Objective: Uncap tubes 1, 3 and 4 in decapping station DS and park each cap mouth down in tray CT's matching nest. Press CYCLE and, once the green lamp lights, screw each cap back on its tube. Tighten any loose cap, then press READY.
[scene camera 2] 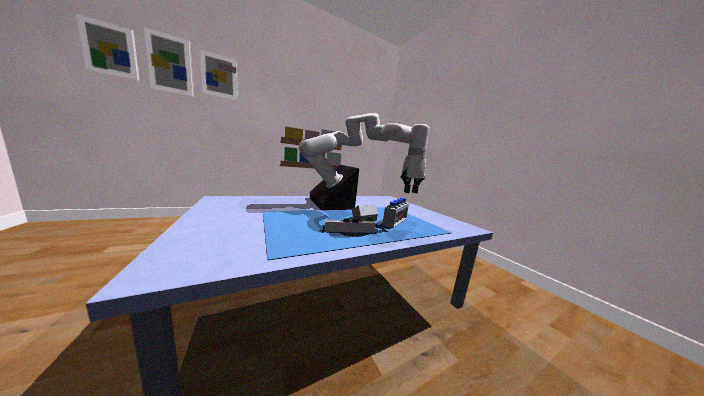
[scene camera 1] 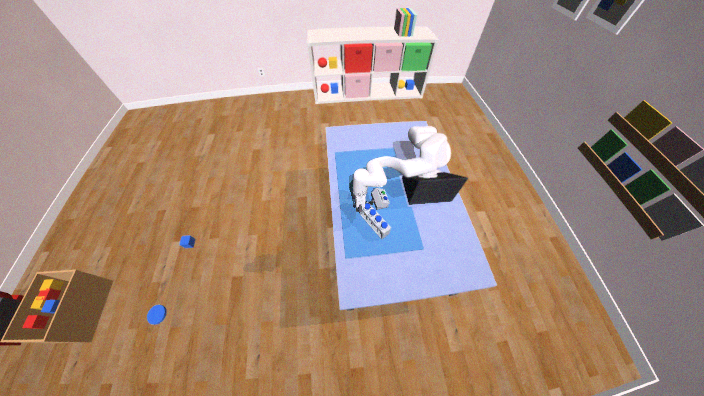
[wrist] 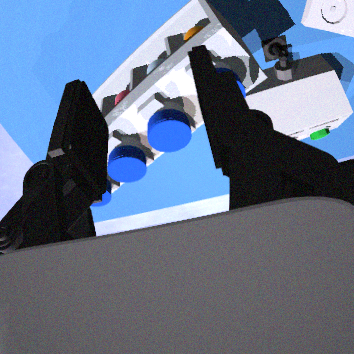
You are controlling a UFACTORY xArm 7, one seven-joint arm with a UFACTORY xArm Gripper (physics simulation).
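Frame: origin at the arm's base, x ahead, y left, z up, level; millimetres.
Seen in the pictures: gripper, between the fingertips: (scene camera 2: pixel 410 193) (scene camera 1: pixel 358 207) (wrist: pixel 143 88); arm's base, origin of its link: (scene camera 2: pixel 334 181) (scene camera 1: pixel 427 176).
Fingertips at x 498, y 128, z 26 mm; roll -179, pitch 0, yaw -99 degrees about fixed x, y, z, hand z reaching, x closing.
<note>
Offsets run from my fingertips to a thing's top centre. "*": to the spot under its first point. Level surfaces: height alone.
Decapping station DS {dz -79, dx -98, dy +42 mm} (scene camera 1: pixel 382 232) (scene camera 2: pixel 389 218) (wrist: pixel 235 45) is a white-grey block on the mat. Several blue caps stand along it, including one cap {dz -61, dx -88, dy +18 mm} (wrist: pixel 170 131), another cap {dz -61, dx -108, dy +66 mm} (wrist: pixel 128 164) and a partly hidden cap (wrist: pixel 101 195). Orange, pale and red spots show in its side openings. My gripper (scene camera 2: pixel 411 191) (wrist: pixel 143 88) is open and empty, above the station and apart from the caps; its right finger partly covers one cap. Tray CT {dz -129, dx -102, dy -264 mm} (scene camera 2: pixel 350 227) is a low grey bar, hidden by the arm in scene camera 1. The control box {dz -98, dx -188, dy -110 mm} (scene camera 1: pixel 381 198) (scene camera 2: pixel 365 213) (wrist: pixel 305 102) carries a green part {* dz -108, dx -202, dy -131 mm} (wrist: pixel 320 133). Cap tightness cannot be told.
A blue mat {dz -182 mm} (scene camera 1: pixel 370 245) (scene camera 2: pixel 285 240) lies on the pale table {dz -185 mm} (scene camera 1: pixel 415 280) (scene camera 2: pixel 175 250). The black arm base (scene camera 1: pixel 435 190) (scene camera 2: pixel 345 190) stands behind the control box. A small dark fitting {* dz -157, dx -122, dy -109 mm} (wrist: pixel 282 60) is beside the box in the wrist view.
</note>
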